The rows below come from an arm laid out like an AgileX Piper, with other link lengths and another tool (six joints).
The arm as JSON. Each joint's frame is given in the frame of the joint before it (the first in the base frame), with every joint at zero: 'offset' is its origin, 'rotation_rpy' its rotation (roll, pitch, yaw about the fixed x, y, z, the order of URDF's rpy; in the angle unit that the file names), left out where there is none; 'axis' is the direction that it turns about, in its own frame. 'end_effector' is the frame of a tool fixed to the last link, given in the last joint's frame.
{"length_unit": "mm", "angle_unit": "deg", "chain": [
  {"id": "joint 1", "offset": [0.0, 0.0, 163.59], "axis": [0.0, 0.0, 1.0]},
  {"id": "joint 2", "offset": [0.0, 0.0, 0.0], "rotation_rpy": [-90.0, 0.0, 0.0], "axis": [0.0, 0.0, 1.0]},
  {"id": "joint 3", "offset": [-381.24, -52.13, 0.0], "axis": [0.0, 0.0, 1.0]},
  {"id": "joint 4", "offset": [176.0, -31.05, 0.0], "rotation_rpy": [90.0, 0.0, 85.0], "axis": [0.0, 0.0, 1.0]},
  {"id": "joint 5", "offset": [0.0, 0.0, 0.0], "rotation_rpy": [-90.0, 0.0, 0.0], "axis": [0.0, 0.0, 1.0]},
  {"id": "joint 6", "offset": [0.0, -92.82, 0.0], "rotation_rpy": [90.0, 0.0, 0.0], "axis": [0.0, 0.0, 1.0]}
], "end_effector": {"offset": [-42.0, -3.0, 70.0], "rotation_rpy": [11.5, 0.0, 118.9]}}
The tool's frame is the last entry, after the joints.
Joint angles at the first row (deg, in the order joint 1, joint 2, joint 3, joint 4, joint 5, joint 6):
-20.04, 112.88, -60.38, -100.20, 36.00, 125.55
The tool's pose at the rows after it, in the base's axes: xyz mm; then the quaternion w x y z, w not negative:
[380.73 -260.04 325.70 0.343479 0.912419 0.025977 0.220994]
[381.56 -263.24 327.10 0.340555 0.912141 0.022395 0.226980]
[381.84 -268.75 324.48 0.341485 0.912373 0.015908 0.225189]
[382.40 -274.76 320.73 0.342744 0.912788 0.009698 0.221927]
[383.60 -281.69 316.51 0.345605 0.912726 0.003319 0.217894]
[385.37 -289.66 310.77 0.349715 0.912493 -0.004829 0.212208]
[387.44 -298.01 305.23 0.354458 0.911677 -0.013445 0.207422]
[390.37 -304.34 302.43 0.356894 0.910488 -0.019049 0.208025]
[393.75 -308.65 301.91 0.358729 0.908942 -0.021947 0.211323]
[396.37 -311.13 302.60 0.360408 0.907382 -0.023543 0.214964]
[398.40 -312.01 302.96 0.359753 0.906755 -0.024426 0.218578]
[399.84 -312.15 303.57 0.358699 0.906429 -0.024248 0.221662]
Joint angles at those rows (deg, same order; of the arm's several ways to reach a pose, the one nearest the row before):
-20.75, 112.88, -61.09, -100.20, 35.19, 125.65
-21.29, 112.91, -61.78, -100.17, 34.39, 125.74
-21.89, 113.58, -62.38, -100.12, 34.46, 125.91
-22.52, 114.43, -63.01, -100.11, 34.61, 126.05
-23.17, 115.50, -63.86, -100.16, 34.94, 126.17
-23.81, 116.91, -64.94, -100.08, 35.56, 126.29
-24.45, 118.38, -66.20, -100.04, 36.23, 126.45
-24.96, 119.42, -67.52, -100.07, 36.33, 126.57
-25.28, 120.12, -68.78, -100.10, 36.23, 126.54
-25.44, 120.51, -69.69, -100.17, 36.15, 126.55
-25.48, 120.70, -70.26, -100.13, 35.91, 126.62
-25.48, 120.75, -70.59, -100.13, 35.63, 126.65

